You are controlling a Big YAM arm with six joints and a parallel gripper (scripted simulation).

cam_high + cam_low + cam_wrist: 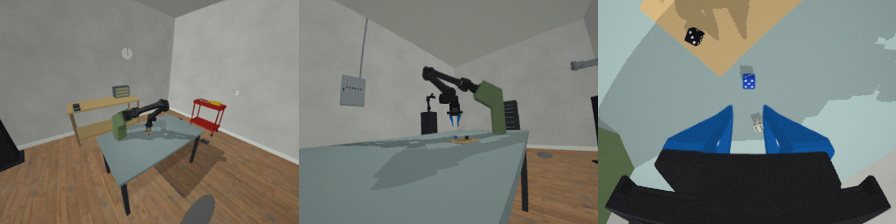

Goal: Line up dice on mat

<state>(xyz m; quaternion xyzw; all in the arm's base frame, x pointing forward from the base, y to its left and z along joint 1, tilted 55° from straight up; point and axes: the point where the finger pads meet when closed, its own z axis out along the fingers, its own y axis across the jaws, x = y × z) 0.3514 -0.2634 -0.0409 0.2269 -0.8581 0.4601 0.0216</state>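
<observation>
My gripper is now 80 mm above the blue die. Round my hand: black die: 30 mm ahead, 80 mm to the left, 70 mm below; white die: 70 mm behind, 50 mm to the right, 80 mm below; tan mat: 80 mm ahead, 80 mm to the left, 80 mm below.
</observation>
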